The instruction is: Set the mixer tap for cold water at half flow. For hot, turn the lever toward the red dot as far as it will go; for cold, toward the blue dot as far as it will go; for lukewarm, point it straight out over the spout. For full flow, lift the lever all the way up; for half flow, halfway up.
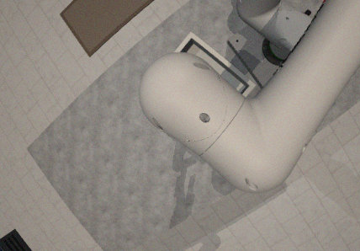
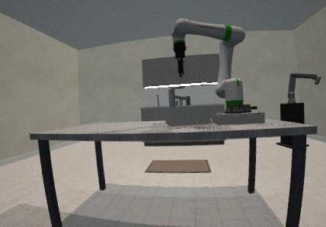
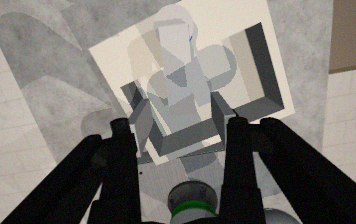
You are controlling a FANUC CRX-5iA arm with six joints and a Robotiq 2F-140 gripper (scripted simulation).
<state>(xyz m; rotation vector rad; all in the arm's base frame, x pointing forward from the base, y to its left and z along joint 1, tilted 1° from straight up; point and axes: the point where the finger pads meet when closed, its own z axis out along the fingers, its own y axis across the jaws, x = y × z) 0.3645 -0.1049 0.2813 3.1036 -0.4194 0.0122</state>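
Now: hand 3 cm short of the grey tap lever, 1 cm to the left of it and 7 cm above it. Also, from my hand: sink basin (4 cm behind, 3 cm to the right, 30 cm below); mixer tap (5 cm ahead, 2 cm to the right, 12 cm below).
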